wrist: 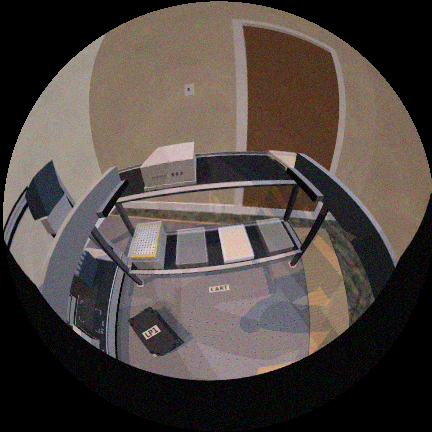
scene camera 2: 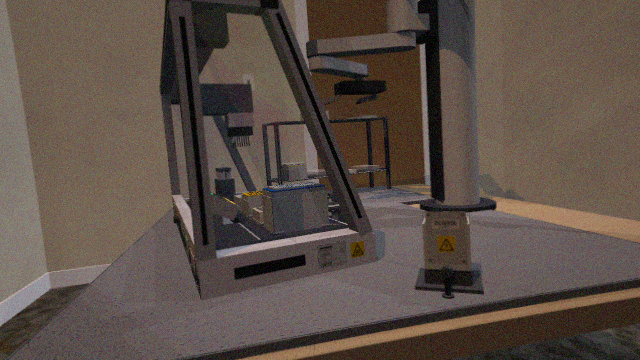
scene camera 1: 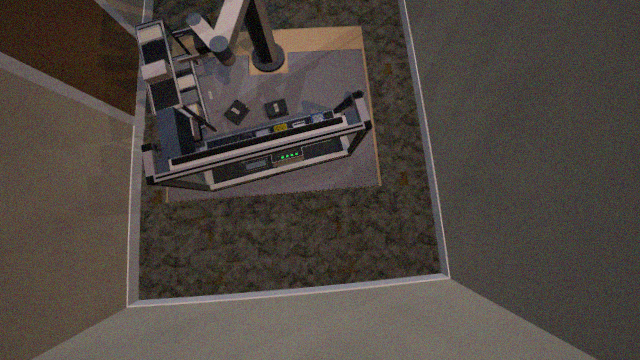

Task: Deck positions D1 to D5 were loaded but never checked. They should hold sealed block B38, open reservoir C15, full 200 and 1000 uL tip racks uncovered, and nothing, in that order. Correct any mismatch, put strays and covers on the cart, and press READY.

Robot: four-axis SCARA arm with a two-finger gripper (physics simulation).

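Places are measured from the arm's base along level axes (x back, y right, z up), in metres.
Pixels of known places: gripper, fingertip midpoint: [wrist: 205, 160] [scene camera 2: 341, 101] [scene camera 1: 176, 47]; arm's base at its link origin: [scene camera 2: 456, 207] [scene camera 1: 268, 57].
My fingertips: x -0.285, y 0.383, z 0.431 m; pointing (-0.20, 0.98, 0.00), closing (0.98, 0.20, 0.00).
Note:
Ahead of a thing's pixels: the offset from my fingertips to its top centre. "pt": to the spot under its first point.
My gripper [wrist: 205, 160] [scene camera 2: 348, 100] is open and empty, facing the cart @(dy +0.150, dx -0.030, dz -0.062 m) [wrist: 240, 187] [scene camera 2: 387, 152]. On the cart's lower shelf stand a yellow-edged tip rack @(dy +0.101, dx -0.218, dz -0.248 m) [wrist: 146, 245], a grey flat piece @(dy +0.134, dx -0.093, dz -0.294 m) [wrist: 191, 247], a cream block @(dy +0.166, dx +0.033, dz -0.302 m) [wrist: 236, 243] and another grey translucent piece @(dy +0.199, dx +0.159, dz -0.294 m) [wrist: 275, 236]. A white box @(dy +0.134, dx -0.093, dz -0.027 m) [wrist: 170, 167] [scene camera 1: 156, 72] is on the top shelf, left part. On the deck, a blue-rimmed tip rack [scene camera 2: 295, 210] [scene camera 1: 317, 118] is at the near end in scene camera 2, then a white item @(dy -0.598, dx -0.363, dz -0.329 m) [scene camera 1: 298, 123], a yellow rack @(dy -0.476, dx -0.386, dz -0.300 m) [scene camera 1: 280, 128] and a pale item @(dy -0.354, dx -0.409, dz -0.319 m) [scene camera 1: 262, 133]. Labels are unreadable; READY cannot be made out.
A black pad marked LP1 @(dy -0.153, dx -0.169, dz -0.359 m) [wrist: 155, 332] [scene camera 1: 236, 112] lies before the cart; another black pad @(pt dy -0.438, dx -0.173, dz -0.367 m) [scene camera 1: 276, 108] is beside it. The deck's frame and dark pipetting head @(pt dy -0.027, dx -0.382, dz +0.014 m) [wrist: 47, 190] stand left in the wrist view. The arm's column [scene camera 2: 457, 125] rises at the table's back. A panel [scene camera 1: 289, 156] shows green lights.

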